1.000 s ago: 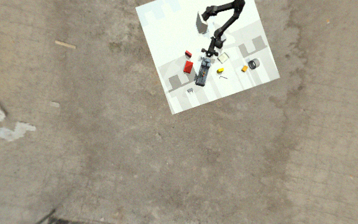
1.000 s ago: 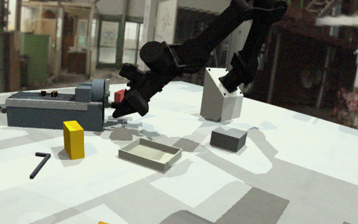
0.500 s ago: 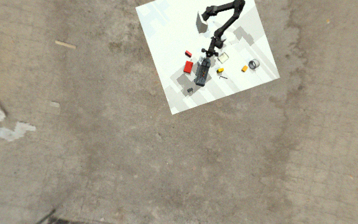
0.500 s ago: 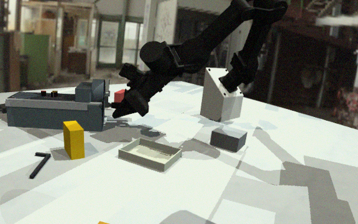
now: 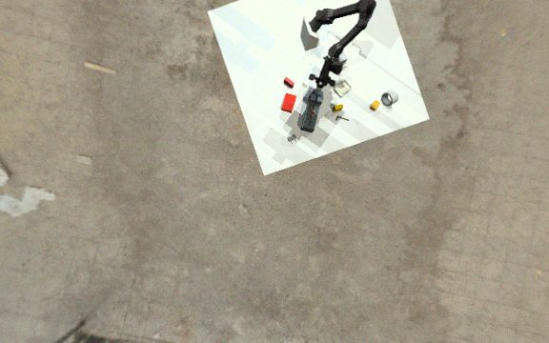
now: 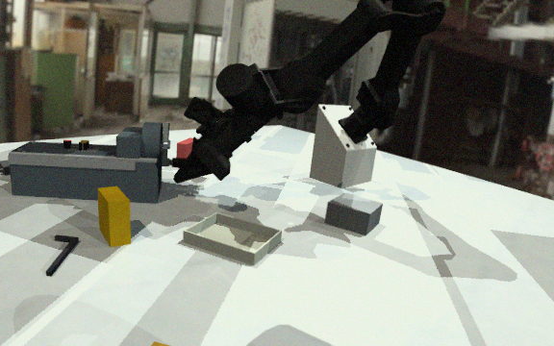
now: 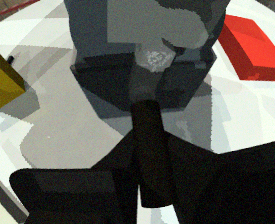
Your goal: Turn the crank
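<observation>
Right now the dark crank handle is 10 mm behind my gripper tip, 10 mm to the left of it and 30 mm above it. From my gripper tip the other things lie so: red pointer: 140 mm ahead, 130 mm to the right, 50 mm above; shallow grey tray: 50 mm ahead, 190 mm to the left, 20 mm below; yellow block: 170 mm ahead, 80 mm to the left.
</observation>
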